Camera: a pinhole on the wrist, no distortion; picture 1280 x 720 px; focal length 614.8 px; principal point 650.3 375.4 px. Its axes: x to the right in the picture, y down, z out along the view. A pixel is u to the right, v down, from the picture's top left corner.
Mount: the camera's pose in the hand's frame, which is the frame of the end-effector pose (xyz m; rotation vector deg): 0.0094 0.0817 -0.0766 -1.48 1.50 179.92
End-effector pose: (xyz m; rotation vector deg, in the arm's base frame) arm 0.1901 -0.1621 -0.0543 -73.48 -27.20 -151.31
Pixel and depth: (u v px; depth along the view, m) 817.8 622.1 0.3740
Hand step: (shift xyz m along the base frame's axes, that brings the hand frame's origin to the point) 0.2621 0.1645 0.0821
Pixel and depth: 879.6 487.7 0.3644
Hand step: 0.2981 0.0828 0.0664
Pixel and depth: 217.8 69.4 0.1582
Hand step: 0.0338 -0.1248 0.1748
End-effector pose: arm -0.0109 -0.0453 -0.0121 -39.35 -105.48 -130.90
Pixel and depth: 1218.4 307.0 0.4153
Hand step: 0.4773 0.2132 0.0107
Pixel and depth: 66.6 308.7 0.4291
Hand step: -0.2181 0.3814 0.3485
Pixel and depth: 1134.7 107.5 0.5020
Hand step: 0.5762 0.2472 0.1734
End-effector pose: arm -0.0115 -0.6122 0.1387 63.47 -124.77 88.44
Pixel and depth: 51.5 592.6 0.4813
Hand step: -0.1732 -0.5853 0.1649
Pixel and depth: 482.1 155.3 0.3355
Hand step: -0.1549 -0.2401 -0.1930
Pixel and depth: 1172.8 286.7 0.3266
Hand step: 0.1440 -0.0779 -0.3548
